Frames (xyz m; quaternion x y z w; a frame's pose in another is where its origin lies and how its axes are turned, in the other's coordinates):
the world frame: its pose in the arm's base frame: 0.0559 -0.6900 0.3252 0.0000 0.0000 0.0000 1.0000
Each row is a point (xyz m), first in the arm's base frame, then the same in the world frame.
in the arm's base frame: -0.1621 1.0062 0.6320
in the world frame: -0.2180 1.6962 0.3068
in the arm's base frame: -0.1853 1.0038 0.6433
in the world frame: -0.2412 1.6938 0.3181
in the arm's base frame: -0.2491 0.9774 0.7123
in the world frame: -0.3050 1.6674 0.3871
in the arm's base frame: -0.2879 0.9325 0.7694
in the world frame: -0.3438 1.6225 0.4442
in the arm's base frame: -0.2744 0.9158 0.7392
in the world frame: -0.3303 1.6058 0.4140
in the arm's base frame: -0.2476 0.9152 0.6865
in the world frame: -0.3035 1.6052 0.3613
